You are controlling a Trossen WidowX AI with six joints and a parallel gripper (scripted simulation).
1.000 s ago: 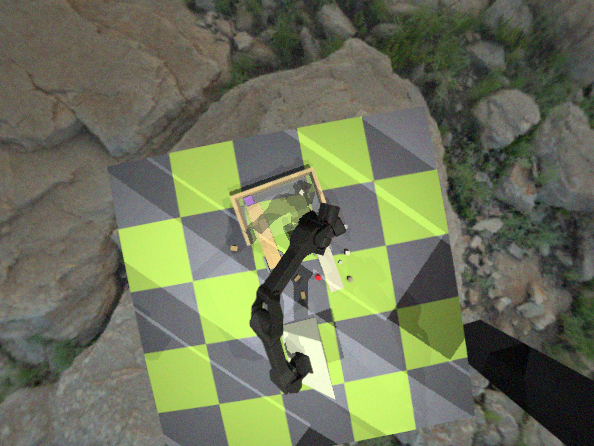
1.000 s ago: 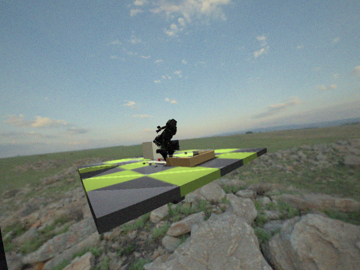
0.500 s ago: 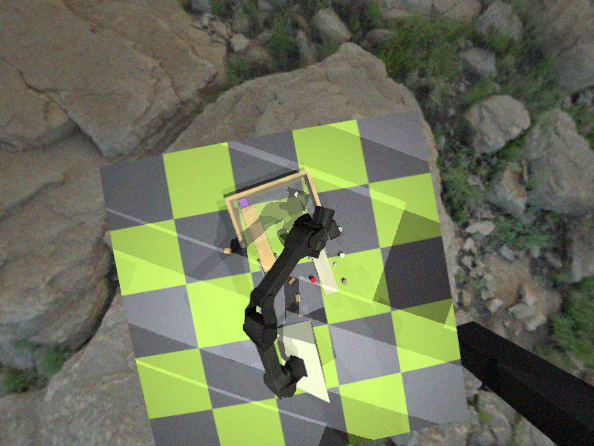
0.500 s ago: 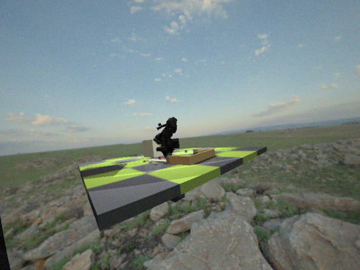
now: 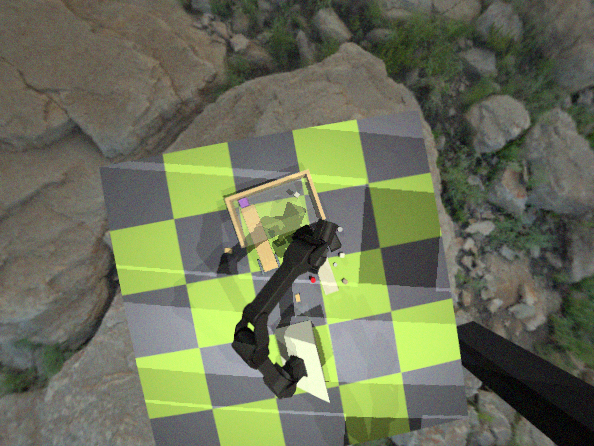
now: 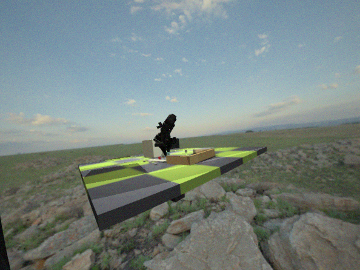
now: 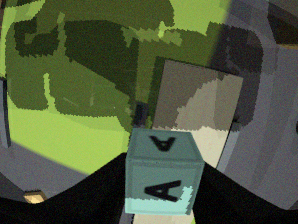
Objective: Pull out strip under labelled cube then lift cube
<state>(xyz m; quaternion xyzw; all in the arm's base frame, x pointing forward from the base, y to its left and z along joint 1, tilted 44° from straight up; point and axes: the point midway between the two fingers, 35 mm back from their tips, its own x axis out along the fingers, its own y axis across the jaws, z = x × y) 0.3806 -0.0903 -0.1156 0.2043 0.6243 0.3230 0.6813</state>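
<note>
My gripper tip is now 13 cm past the red piece, 3 cm above it and 2 cm to the right of it. From my gripper tip the other things lie so: pale strip 7 cm behind, 4 cm below, 3 cm to the right; then labelled cube 1 cm above.
</note>
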